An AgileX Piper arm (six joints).
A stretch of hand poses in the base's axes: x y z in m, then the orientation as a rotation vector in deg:
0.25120 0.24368 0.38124 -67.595 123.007 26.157
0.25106 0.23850 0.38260 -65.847 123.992 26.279
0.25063 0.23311 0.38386 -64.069 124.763 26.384
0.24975 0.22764 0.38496 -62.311 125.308 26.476
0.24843 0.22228 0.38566 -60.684 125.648 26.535
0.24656 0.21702 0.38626 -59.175 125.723 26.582
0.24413 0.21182 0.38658 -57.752 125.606 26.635
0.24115 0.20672 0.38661 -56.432 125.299 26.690
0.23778 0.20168 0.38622 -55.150 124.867 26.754
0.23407 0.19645 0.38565 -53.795 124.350 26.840
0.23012 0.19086 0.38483 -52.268 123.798 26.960
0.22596 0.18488 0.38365 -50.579 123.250 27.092
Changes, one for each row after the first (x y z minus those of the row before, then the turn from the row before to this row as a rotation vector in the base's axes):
-0.00014 -0.00518 0.00136 0.349 0.549 -1.384
-0.00043 -0.00539 0.00126 0.436 0.380 -1.360
-0.00088 -0.00547 0.00110 0.510 0.209 -1.303
-0.00132 -0.00536 0.00070 0.521 0.060 -1.182
-0.00187 -0.00526 0.00060 0.576 -0.137 -1.056
-0.00243 -0.00520 0.00032 0.624 -0.274 -0.962
-0.00298 -0.00510 0.00003 0.662 -0.412 -0.860
-0.00337 -0.00504 -0.00039 0.703 -0.503 -0.814
-0.00371 -0.00523 -0.00057 0.779 -0.568 -0.849
-0.00395 -0.00559 -0.00082 0.880 -0.595 -0.959
-0.00416 -0.00598 -0.00118 0.949 -0.592 -1.075

